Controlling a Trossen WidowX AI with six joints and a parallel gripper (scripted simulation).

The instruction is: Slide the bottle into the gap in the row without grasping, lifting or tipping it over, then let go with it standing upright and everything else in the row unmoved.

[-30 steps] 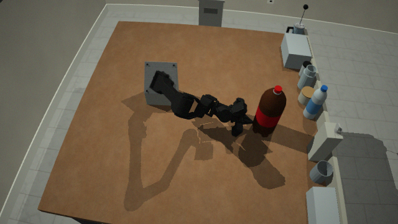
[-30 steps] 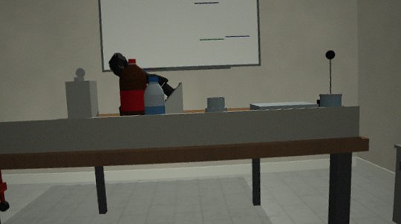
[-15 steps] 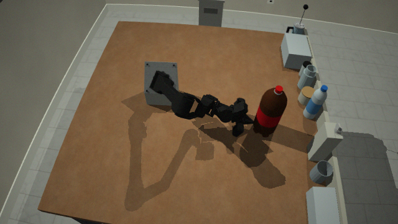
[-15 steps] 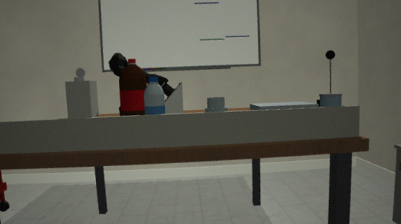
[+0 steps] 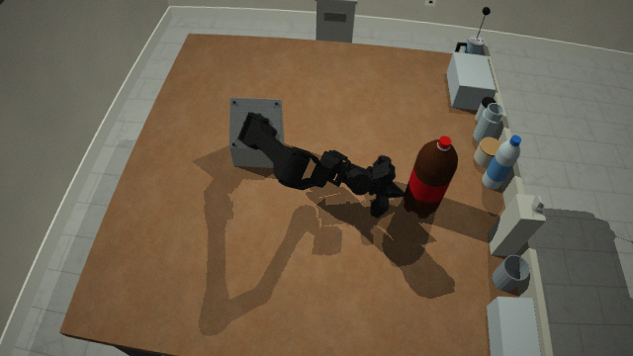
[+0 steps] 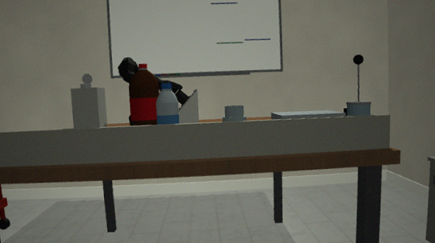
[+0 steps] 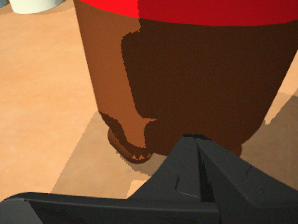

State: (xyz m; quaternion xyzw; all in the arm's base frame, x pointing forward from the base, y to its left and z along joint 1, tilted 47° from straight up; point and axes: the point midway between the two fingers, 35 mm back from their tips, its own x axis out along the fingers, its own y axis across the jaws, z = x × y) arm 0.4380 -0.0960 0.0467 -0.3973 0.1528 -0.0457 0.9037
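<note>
Now: hand 90 mm below the cola bottle, 90 mm short of it and 10 mm to the right of it. Also, from my hand: grey cup: 340 mm ahead, 210 mm to the right, 30 mm below; then blue-capped water bottle: 330 mm ahead, 130 mm to the left, 50 mm above; then cork-lidded jar: 310 mm ahead, 230 mm to the left, 20 mm below.
</note>
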